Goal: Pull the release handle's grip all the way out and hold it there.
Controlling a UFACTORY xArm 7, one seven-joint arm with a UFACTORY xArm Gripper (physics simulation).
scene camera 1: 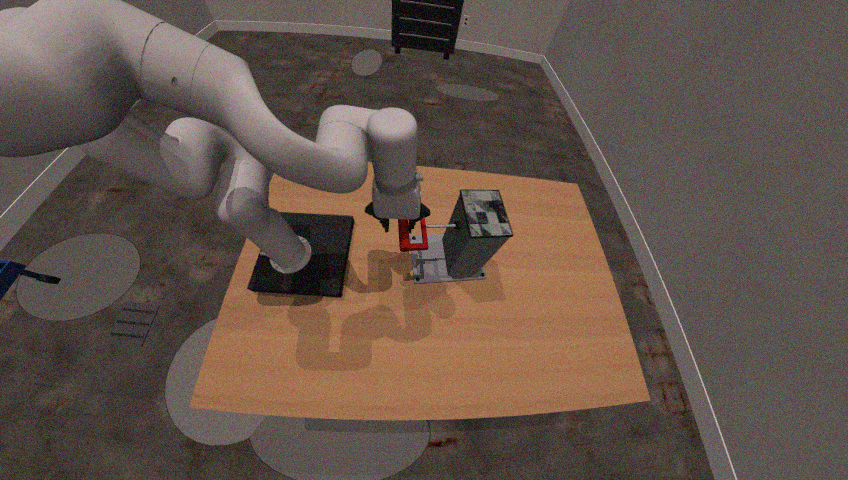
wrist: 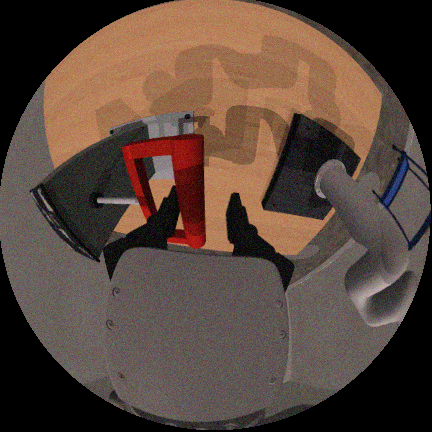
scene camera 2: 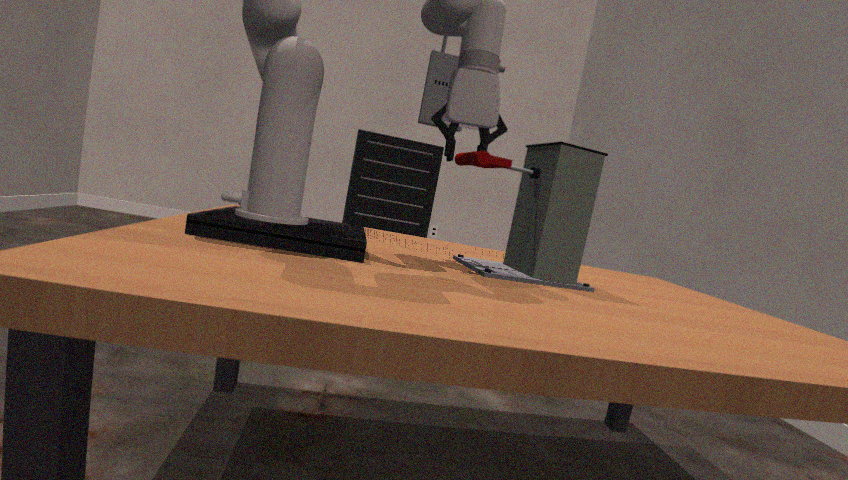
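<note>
The release handle's red grip (scene camera 1: 404,239) (scene camera 2: 483,159) (wrist: 189,192) is the outer bar of a red frame. A pale rod (scene camera 1: 441,226) (scene camera 2: 521,170) (wrist: 117,201) joins the frame to a tall grey-green box (scene camera 1: 467,246) (scene camera 2: 565,214) (wrist: 82,170), and a length of rod shows outside the box. My gripper (scene camera 1: 399,230) (scene camera 2: 466,153) (wrist: 204,199) points down and is shut on the red grip, its fingers wide apart. One finger is inside the frame against the bar. In the wrist view a gap shows between the bar and the other finger.
The box stands on a grey base plate (scene camera 1: 429,273) (scene camera 2: 505,272) on the wooden table (scene camera 1: 505,356) (scene camera 2: 297,315). The arm's black mount (scene camera 1: 327,261) (scene camera 2: 327,242) (wrist: 290,175) is on the side away from the box. A dark cabinet (scene camera 1: 425,26) (scene camera 2: 392,184) stands beyond the table.
</note>
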